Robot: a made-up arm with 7 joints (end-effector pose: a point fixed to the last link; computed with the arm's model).
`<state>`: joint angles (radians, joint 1 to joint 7).
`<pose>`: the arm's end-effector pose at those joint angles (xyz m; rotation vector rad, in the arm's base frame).
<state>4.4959 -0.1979 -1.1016 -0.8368 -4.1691 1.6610 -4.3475</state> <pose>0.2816 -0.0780 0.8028 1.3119 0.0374 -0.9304</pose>
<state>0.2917 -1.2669 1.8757 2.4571 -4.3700 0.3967 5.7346</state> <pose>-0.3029 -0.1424 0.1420 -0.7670 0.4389 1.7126</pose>
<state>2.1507 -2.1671 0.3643 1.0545 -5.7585 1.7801 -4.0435</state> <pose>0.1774 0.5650 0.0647 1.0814 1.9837 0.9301</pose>
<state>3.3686 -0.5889 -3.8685 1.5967 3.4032 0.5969 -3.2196</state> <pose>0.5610 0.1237 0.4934 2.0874 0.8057 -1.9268</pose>
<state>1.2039 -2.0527 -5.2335 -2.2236 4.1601 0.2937 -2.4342</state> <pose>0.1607 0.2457 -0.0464 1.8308 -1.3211 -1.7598</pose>
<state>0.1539 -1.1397 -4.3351 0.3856 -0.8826 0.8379 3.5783</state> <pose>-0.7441 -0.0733 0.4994 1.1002 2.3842 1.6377</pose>
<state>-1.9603 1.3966 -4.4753 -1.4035 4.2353 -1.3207 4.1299</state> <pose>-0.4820 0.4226 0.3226 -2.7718 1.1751 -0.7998</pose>
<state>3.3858 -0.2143 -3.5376 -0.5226 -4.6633 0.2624 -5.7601</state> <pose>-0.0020 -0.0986 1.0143 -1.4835 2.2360 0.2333</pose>
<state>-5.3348 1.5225 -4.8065 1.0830 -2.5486 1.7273 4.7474</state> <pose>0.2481 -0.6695 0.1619 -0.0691 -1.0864 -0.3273</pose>
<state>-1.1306 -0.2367 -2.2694 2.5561 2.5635 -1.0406 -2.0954</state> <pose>-0.1096 -0.1054 0.3489 -0.4191 -0.4309 0.7959</pose>
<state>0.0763 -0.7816 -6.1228 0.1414 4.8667 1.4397 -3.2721</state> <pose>-0.4879 0.1035 0.7837 0.8394 -1.9072 1.2086</pose>
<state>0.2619 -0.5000 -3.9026 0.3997 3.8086 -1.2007 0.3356</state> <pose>-0.5250 0.0496 0.7549 -1.4477 0.4499 -2.3575</pose>
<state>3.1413 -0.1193 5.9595 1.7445 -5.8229 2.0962 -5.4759</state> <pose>-0.1585 -0.0028 0.5905 0.3525 -0.7030 0.9548</pose>
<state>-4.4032 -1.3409 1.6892 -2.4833 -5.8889 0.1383 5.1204</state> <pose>0.2764 0.1260 0.2466 -1.0616 -0.9940 -0.4368</pose>
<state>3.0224 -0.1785 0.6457 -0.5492 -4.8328 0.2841 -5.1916</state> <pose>0.3213 -0.0308 0.9532 -2.8809 -0.2114 1.1490</pose>
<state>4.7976 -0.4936 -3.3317 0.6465 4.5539 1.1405 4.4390</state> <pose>0.0787 -0.5024 0.7760 -0.3060 -1.9461 -0.1465</pose>
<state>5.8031 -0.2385 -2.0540 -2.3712 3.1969 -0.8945 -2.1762</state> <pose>0.1817 -0.1956 0.5282 -1.1419 -1.3697 0.1423</pose>
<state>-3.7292 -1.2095 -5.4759 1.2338 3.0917 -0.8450 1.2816</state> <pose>0.2019 0.4514 0.5921 -2.4174 0.7157 -1.5970</pose>
